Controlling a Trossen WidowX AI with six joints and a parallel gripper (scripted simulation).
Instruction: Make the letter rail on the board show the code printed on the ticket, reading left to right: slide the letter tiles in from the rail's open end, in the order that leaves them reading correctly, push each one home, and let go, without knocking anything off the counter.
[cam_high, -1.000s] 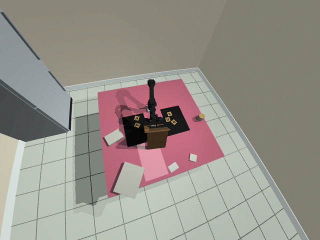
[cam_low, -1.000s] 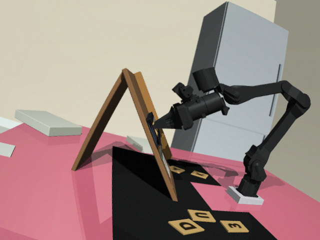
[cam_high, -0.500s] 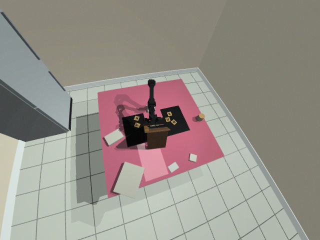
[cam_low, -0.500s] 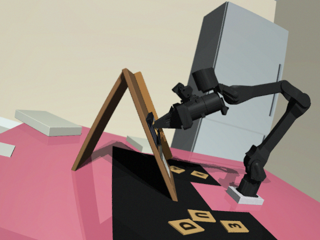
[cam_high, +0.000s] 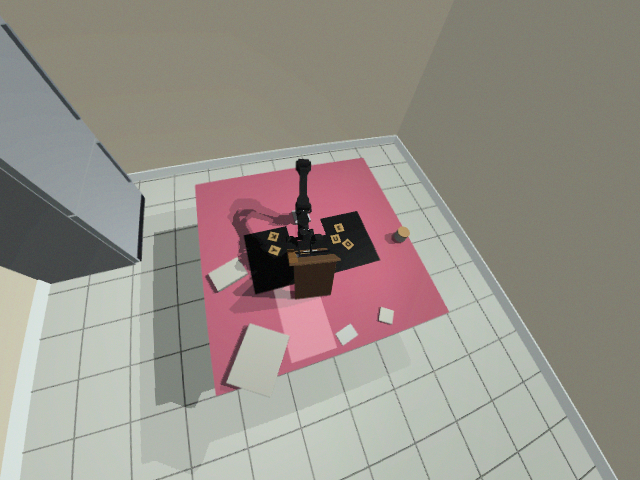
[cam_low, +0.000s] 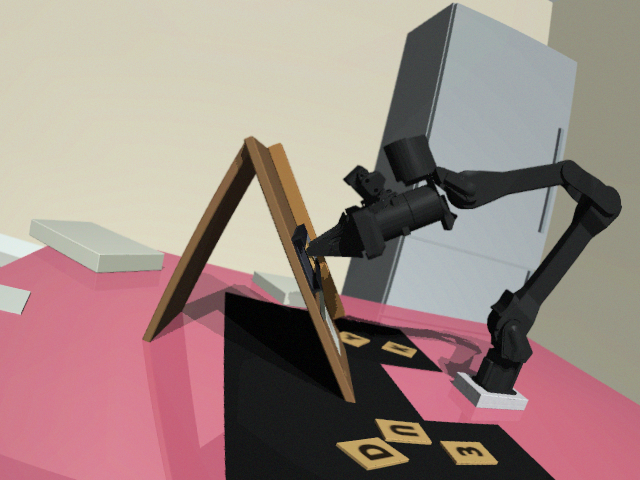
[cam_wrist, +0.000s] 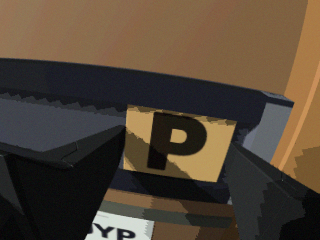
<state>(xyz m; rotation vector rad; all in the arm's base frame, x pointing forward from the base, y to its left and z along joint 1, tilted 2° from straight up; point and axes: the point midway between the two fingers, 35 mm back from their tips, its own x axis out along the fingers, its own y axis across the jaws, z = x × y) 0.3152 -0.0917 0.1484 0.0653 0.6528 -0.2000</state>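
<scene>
The white ticket is 9 cm below my gripper tip, 5 cm to the left of it and 4 cm behind it. The rest, counted from my gripper tip: black mat 16 cm below, 13 cm behind, 9 cm to the left.
</scene>
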